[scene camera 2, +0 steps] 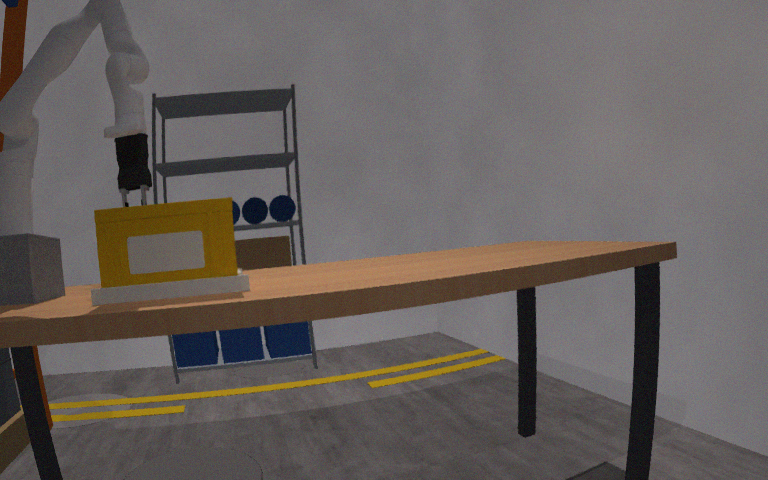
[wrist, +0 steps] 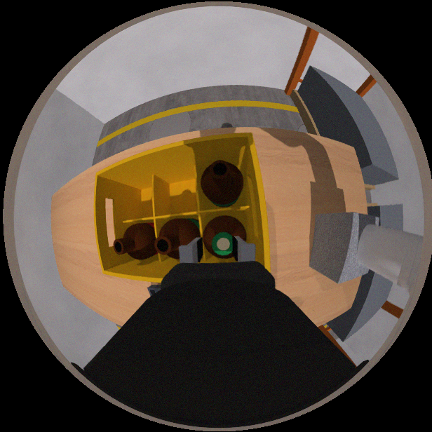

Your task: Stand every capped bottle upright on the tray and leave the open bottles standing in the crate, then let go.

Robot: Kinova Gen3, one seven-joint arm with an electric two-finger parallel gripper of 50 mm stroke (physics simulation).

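Where they show: arm's base at its link origin: (scene camera 2: 14,238).
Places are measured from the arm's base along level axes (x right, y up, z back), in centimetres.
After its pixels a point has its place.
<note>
The yellow crate (scene camera 2: 110,249) {x 22.7, y -4.6, z -27.1 cm} (wrist: 145,165) stands on the table, divided into compartments. In the wrist view a brown bottle (wrist: 212,227) with a green and white cap stands in the near right compartment. Three open brown bottles stand in other compartments: one (wrist: 222,186) behind it, one (wrist: 181,234) to its left, one (wrist: 142,240) at far left. My gripper (scene camera 2: 135,203) {x 9.1, y 1.7, z -31.7 cm} (wrist: 217,245) is open, pointing down, its fingertips on either side of the cap and not gripping it. A low white slab (scene camera 2: 169,290) {x 24.9, y -13.1, z -38.0 cm}, probably the tray, shows along the crate's near side; it is not seen in the wrist view.
The wooden table (scene camera 2: 424,266) {x 21.7, y -14.6, z -93.2 cm} (wrist: 287,220) extends right in the scene view. The grey block (scene camera 2: 31,268) {x 8.4, y -7.0, z -6.3 cm} (wrist: 332,240) of the arm's base stands beside the crate. A small dark object (wrist: 154,290) shows partly past the gripper body. A shelf rack (scene camera 2: 223,105) stands behind the table.
</note>
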